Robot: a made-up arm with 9 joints. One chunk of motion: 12 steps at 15 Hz.
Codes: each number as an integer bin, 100 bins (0 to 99) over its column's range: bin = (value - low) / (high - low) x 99, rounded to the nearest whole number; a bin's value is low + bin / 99 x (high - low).
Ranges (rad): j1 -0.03..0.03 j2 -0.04..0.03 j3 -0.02..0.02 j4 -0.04..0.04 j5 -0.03..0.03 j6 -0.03..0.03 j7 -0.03..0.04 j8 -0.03..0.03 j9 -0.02..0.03
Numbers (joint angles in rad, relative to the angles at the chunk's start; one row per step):
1: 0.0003 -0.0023 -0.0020 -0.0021 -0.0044 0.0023 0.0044 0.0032 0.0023
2: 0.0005 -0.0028 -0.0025 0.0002 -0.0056 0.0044 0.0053 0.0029 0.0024
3: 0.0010 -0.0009 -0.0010 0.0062 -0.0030 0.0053 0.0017 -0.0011 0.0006
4: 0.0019 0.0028 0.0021 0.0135 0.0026 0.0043 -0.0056 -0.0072 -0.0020
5: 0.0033 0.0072 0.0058 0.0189 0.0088 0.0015 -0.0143 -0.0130 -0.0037
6: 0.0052 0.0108 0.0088 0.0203 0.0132 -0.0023 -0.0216 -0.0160 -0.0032
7: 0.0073 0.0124 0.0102 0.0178 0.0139 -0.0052 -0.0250 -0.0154 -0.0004
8: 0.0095 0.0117 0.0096 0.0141 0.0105 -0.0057 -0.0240 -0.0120 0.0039
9: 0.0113 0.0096 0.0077 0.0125 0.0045 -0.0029 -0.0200 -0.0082 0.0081
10: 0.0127 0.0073 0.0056 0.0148 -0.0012 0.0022 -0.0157 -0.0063 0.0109
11: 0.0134 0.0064 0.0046 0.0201 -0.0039 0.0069 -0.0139 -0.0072 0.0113
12: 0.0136 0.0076 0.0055 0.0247 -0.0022 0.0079 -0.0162 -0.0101 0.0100
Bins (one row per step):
1: 50 53 45 47 42 53 49 55 44
2: 50 53 43 50 40 57 50 54 44
3: 51 55 47 57 45 58 45 48 41
4: 53 61 55 66 54 57 35 38 36
5: 55 67 64 73 64 52 22 28 32
6: 58 72 71 75 71 46 12 23 33
7: 62 74 75 72 72 41 7 24 39
8: 65 73 73 67 67 40 8 30 47
9: 68 70 69 65 57 45 14 36 56
10: 70 67 63 68 48 53 20 39 61
11: 72 66 61 74 43 61 23 38 62
12: 72 67 63 80 46 63 20 33 59

